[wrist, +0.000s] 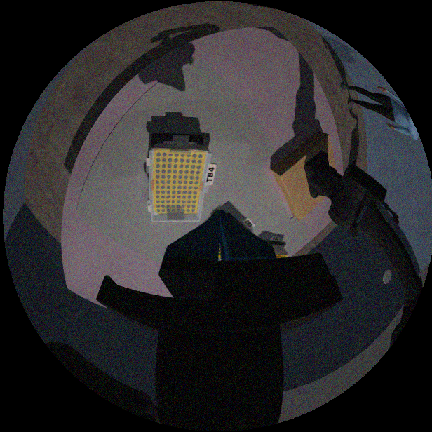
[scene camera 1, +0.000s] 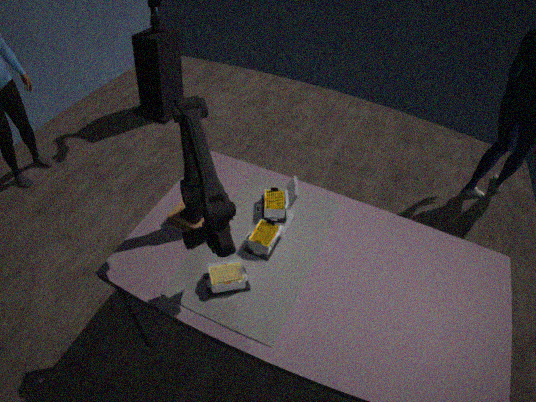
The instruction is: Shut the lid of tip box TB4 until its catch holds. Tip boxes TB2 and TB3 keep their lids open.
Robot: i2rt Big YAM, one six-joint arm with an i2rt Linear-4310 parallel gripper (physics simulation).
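Places are measured from the arm's base along level axes (x back, y right, z up), in millimetres.
Where they show: arm's base, link origin: [scene camera 1: 196,211].
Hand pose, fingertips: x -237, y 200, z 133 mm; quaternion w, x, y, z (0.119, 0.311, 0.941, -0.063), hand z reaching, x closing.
Each offset is from my fingertips to the top centre of the thing. Level surfaces: height alone.
Tip box TB4 {dx -33, dy +1, dz -94 mm} [scene camera 1: 227,278] [wrist: 177,182] is white with a yellow tip rack and stands nearest the front edge. Its clear lid lies down over the rack; I cannot tell whether the catch holds. Two other tip boxes stand farther back: the middle one {dx -69, dy -230, dz -97 mm} [scene camera 1: 265,233] and the far one {dx -20, dy -416, dz -97 mm} [scene camera 1: 274,201]. Their pale lids stand open on their right in the scene view. I cannot read which is TB2 or TB3. My gripper [scene camera 1: 224,249] [wrist: 219,215] is shut and empty, above the mat between TB4 and the middle box in the scene view, touching no box.
The boxes stand on a grey mat {dz -172 mm} [scene camera 1: 300,270] [wrist: 240,135] on the pinkish table {dz -175 mm} [scene camera 1: 400,285]. The arm's base stands on a wooden board [scene camera 1: 176,218] [wrist: 299,192] at the left of the table in the scene view. People stand beyond the table on both sides.
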